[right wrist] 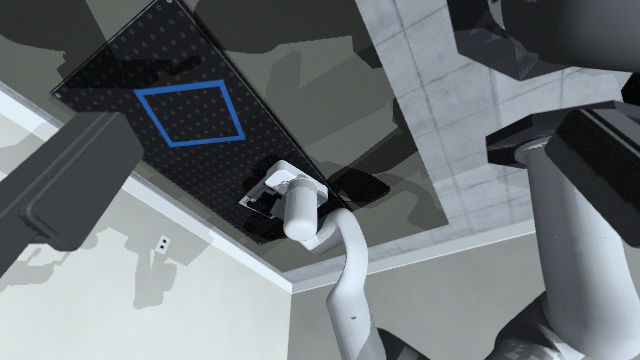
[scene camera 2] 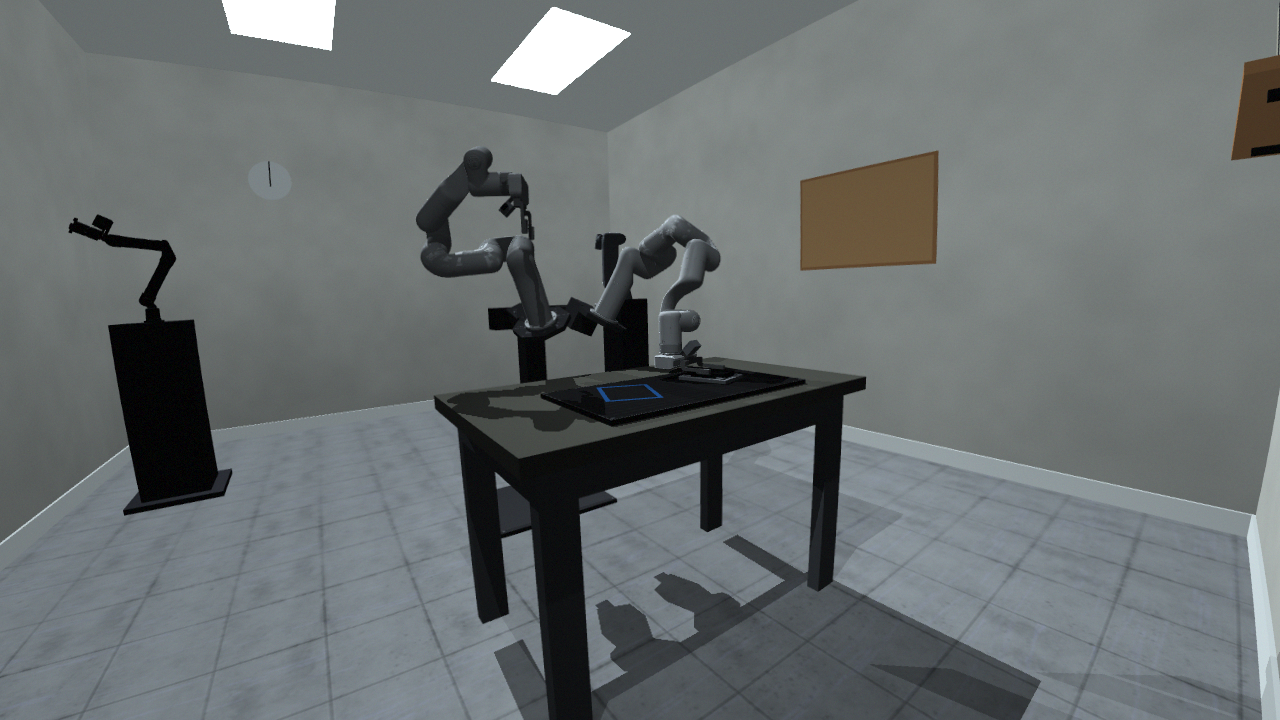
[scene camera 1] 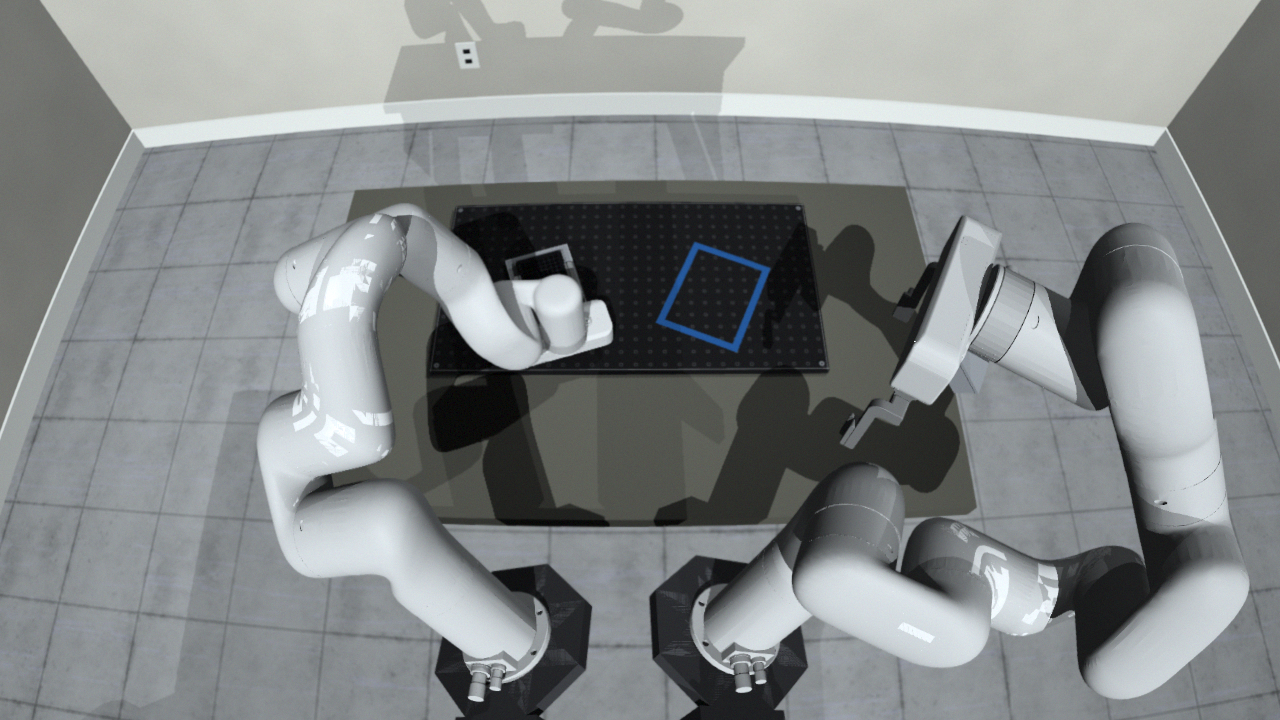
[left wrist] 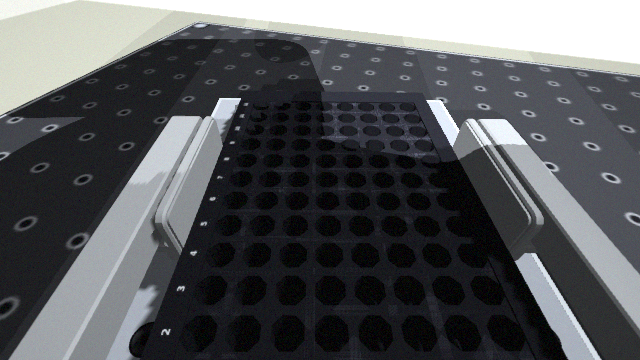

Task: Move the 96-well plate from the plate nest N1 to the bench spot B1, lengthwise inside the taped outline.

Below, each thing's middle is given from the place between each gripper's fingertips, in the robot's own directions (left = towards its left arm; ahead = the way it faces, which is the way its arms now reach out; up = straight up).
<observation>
My left hand is 1 cm above the black 96-well plate (scene camera 1: 552, 263).
My right gripper is now 43 cm short of the black 96-well plate, 39 cm to the right of it and 47 cm above it.
</observation>
